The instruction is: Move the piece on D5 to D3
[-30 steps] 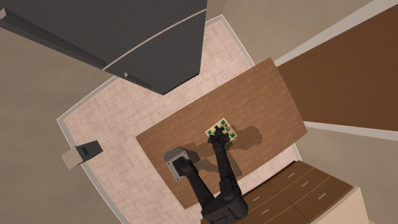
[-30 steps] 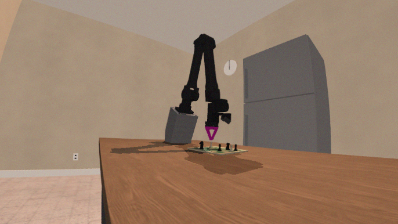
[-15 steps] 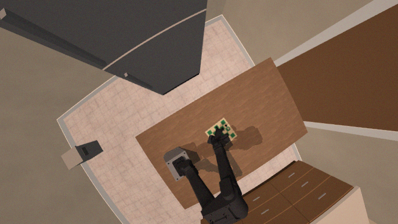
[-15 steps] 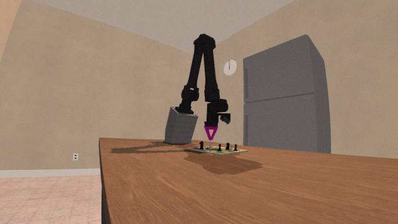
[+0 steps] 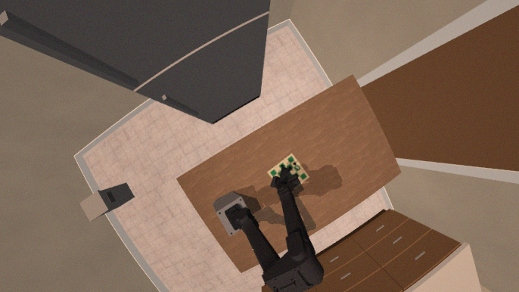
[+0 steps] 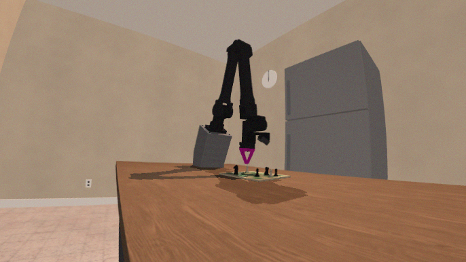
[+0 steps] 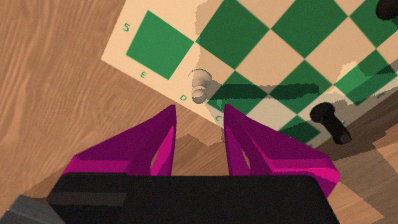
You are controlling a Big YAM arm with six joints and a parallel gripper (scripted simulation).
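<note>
Right now the chessboard is 9 cm ahead of my hand, 5 cm below it and 2 cm to the right of it.
</note>
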